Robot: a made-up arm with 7 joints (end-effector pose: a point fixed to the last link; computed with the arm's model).
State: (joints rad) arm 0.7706 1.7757 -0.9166 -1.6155 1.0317 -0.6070 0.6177
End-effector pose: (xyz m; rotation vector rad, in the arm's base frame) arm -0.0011 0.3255 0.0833 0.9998 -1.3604 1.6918
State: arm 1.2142 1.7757 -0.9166 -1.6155 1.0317 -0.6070 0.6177
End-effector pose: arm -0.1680 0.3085 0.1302 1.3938 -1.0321 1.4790
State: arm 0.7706 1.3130 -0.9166 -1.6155 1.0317 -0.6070 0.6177
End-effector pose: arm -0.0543 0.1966 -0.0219 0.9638 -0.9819 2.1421
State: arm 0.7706 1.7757 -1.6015 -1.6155 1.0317 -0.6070 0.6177
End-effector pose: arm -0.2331 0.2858 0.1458 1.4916 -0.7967 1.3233
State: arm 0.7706 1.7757 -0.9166 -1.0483 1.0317 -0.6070 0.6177
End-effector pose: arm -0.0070 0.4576 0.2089 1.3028 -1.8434 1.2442
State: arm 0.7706 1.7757 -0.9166 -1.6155 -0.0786 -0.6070 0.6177
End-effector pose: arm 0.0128 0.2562 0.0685 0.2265 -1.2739 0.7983
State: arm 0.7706 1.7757 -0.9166 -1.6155 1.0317 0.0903 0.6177
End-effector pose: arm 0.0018 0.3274 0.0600 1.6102 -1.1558 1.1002
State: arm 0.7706 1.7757 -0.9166 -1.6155 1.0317 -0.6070 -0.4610
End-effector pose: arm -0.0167 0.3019 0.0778 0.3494 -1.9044 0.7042
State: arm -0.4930 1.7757 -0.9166 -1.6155 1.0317 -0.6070 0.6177
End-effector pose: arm 0.3942 0.2401 0.3181 -0.4588 -2.0554 1.9501
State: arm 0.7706 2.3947 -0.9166 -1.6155 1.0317 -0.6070 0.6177
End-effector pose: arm 0.1343 0.3969 0.2578 0.9788 -1.7412 1.0212
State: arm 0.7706 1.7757 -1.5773 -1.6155 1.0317 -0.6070 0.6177
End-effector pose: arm -0.2260 0.2878 0.1410 1.4771 -0.8173 1.3381
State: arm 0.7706 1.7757 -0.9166 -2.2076 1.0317 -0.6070 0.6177
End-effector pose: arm 0.0192 0.1396 0.0488 0.6381 -0.7997 2.0115
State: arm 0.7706 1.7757 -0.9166 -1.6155 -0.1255 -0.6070 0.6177
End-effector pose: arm 0.0116 0.2532 0.0681 0.1959 -1.2644 0.7605
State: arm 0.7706 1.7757 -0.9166 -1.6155 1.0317 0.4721 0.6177
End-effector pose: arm -0.0028 0.3312 0.0484 1.8725 -0.9978 0.7361
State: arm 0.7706 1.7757 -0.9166 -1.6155 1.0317 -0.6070 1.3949
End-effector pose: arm -0.0066 0.3456 0.0792 1.4012 -0.6752 2.2738
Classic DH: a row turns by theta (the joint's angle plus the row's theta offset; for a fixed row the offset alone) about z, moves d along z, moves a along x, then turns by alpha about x. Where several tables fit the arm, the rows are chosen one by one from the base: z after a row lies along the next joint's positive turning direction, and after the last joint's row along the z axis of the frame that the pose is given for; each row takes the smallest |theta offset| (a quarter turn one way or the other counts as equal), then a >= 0, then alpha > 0; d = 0 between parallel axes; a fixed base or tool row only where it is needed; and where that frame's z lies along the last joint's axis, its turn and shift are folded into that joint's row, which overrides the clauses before.
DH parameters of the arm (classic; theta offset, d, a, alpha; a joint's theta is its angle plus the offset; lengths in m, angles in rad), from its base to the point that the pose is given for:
base (fixed): 0 0.3852 0.0259 -1.2217
joint 1: 1.5708 -0.0381 0.0068 1.5708
joint 2: 1.2217 -0.0081 -0.0092 -1.5708
joint 3: -1.5708 -0.205 0.0408 -1.5708
joint 4: 0 0.0033 -0.0486 1.5708
joint 5: 0 -0.3329 -0.0025 -1.5708
joint 6: 0 0.0531 0.0085 1.5708
joint 7: 0 -0.0001 0.0272 1.5708
tool (fixed): 1.5708 0.0066 0 0

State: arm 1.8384 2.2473 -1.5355 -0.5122 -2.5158 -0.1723 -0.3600
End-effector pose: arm 0.0375 0.4580 0.5996 -1.9814 1.9462 0.4203
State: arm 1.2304 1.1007 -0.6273 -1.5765 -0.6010 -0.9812 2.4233
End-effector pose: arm -0.1275 0.1231 -0.0124 1.1457 0.4644 1.7228
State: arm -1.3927 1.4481 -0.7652 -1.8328 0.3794 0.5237 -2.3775
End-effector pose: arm 0.3855 -0.0533 0.6058 -0.2046 1.3247 2.3568
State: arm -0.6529 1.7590 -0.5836 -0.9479 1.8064 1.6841 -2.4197
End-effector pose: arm 0.3198 0.3909 0.4590 -0.3060 -1.6390 -0.2555
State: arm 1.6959 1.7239 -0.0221 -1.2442 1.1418 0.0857 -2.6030
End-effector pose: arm -0.1111 0.4370 0.2245 -0.5402 -0.6917 -1.1076
